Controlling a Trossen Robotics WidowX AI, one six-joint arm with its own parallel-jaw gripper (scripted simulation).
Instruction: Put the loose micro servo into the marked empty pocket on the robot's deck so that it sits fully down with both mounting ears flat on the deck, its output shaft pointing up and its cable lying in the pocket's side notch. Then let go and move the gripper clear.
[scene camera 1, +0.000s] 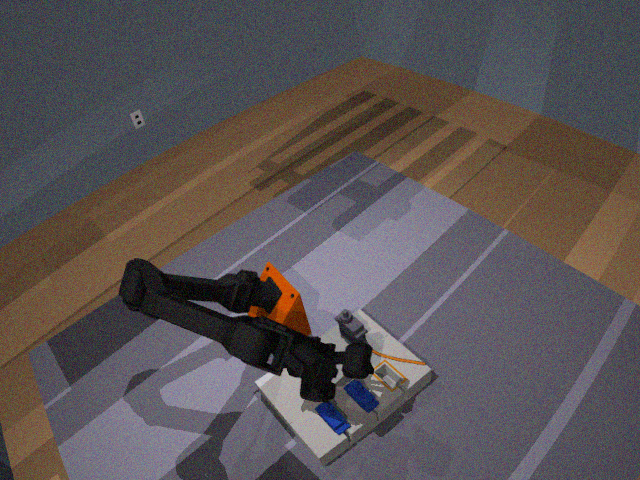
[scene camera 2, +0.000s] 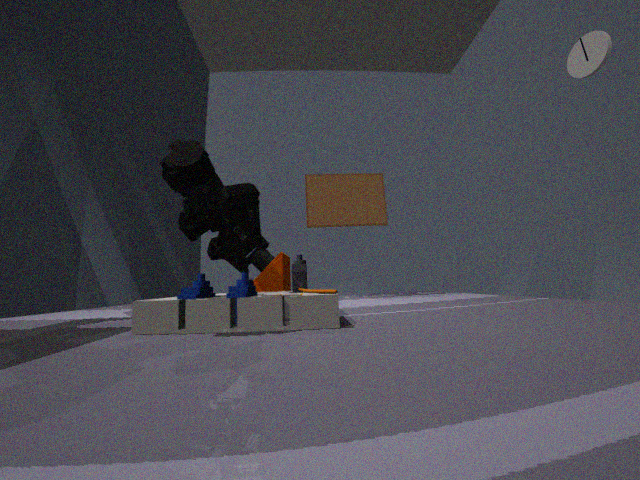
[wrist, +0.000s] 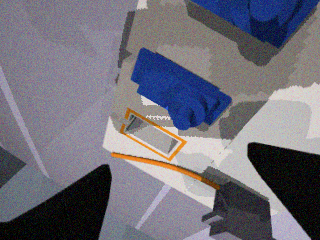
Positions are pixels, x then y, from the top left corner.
Labels:
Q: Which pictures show my gripper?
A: Scene camera 1, scene camera 2 and the wrist view: all of them.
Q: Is my gripper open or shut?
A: Open.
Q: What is my gripper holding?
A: Nothing.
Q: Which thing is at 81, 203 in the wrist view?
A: My gripper.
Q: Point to my gripper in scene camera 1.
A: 354, 372

